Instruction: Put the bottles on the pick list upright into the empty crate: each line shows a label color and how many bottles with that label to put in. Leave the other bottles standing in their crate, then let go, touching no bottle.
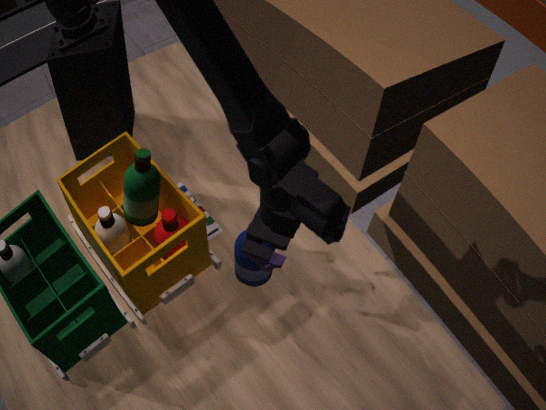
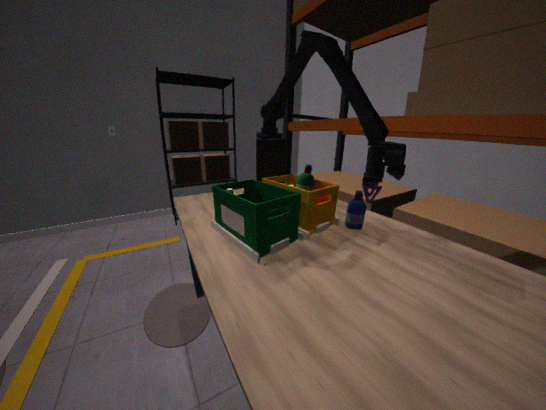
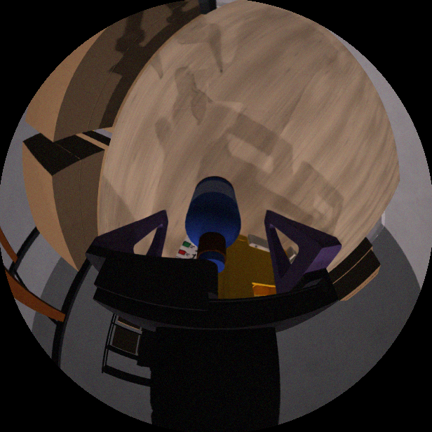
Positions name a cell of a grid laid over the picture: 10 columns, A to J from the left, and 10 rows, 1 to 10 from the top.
Scene:
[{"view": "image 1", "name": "my gripper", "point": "F7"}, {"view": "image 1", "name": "blue bottle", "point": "E7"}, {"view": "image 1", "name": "green bottle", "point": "C5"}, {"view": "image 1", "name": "red bottle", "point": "D6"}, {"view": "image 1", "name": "white bottle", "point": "C6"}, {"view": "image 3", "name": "my gripper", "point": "E5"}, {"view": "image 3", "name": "blue bottle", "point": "E6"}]

